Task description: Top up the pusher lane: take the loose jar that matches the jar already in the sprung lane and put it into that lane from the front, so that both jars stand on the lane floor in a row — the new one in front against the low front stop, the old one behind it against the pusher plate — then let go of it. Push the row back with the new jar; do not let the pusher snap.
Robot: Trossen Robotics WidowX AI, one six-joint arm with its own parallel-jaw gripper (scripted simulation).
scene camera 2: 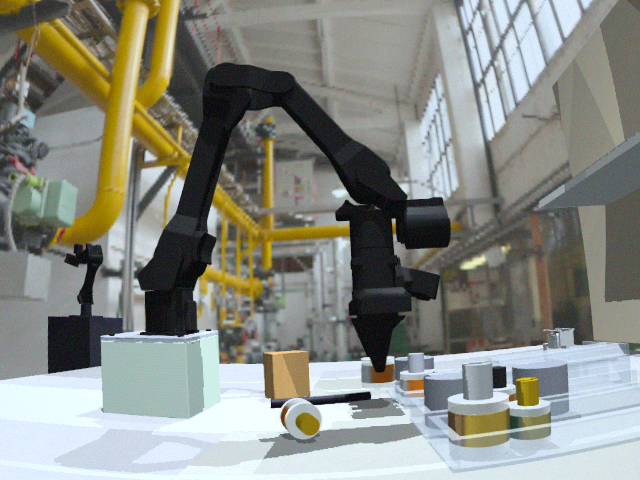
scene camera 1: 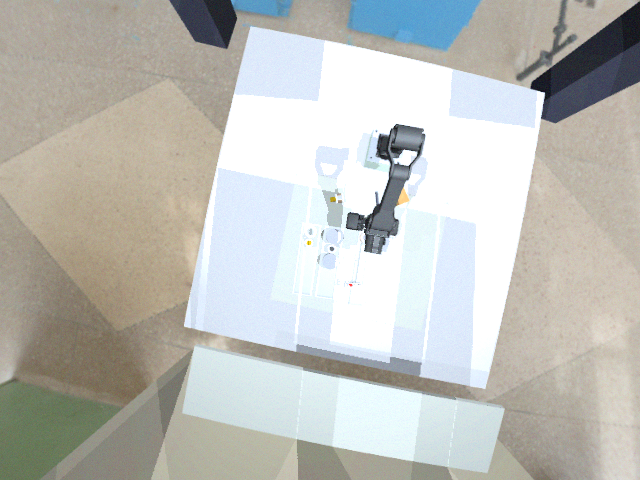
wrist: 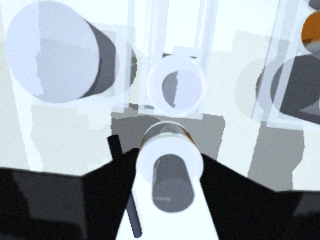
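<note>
My gripper is there in the pictures, and the wrist view shows it as well. A wooden block is in the pictures too.
</note>
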